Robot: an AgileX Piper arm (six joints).
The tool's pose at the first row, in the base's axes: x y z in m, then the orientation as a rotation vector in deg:
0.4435 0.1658 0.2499 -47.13 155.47 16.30
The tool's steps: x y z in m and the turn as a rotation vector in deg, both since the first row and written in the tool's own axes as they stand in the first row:
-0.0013 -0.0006 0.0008 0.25 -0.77 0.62
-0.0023 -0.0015 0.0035 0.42 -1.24 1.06
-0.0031 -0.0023 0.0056 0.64 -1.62 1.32
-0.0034 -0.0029 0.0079 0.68 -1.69 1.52
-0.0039 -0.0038 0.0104 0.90 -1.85 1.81
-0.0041 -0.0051 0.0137 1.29 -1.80 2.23
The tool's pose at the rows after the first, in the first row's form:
0.4450 0.1662 0.2495 -45.96 155.04 16.35
0.4469 0.1667 0.2472 -45.16 154.80 16.37
0.4485 0.1670 0.2454 -44.62 154.55 16.25
0.4496 0.1673 0.2433 -44.32 154.57 16.26
0.4510 0.1675 0.2410 -43.82 154.54 16.07
0.4526 0.1674 0.2379 -43.17 154.75 15.61

